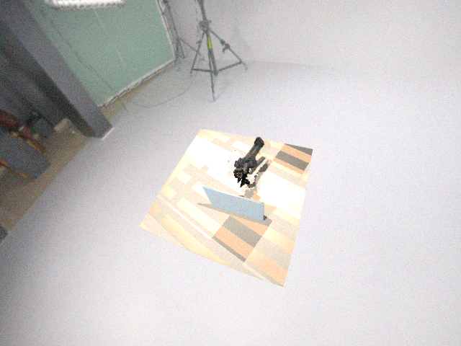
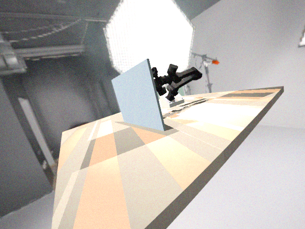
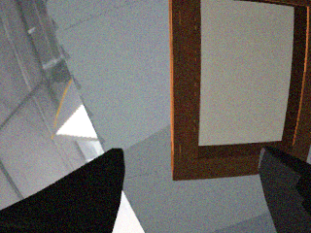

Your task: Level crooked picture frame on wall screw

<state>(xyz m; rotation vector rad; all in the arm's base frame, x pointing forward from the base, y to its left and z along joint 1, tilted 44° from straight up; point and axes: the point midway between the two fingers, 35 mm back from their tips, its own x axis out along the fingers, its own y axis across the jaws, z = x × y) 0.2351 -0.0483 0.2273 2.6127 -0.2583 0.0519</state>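
Right now my gripper tip is 12 cm short of the picture frame and 5 cm above it. Also, from my gripper tip: wall panel 13 cm ahead, 1 cm to the right, 7 cm below.
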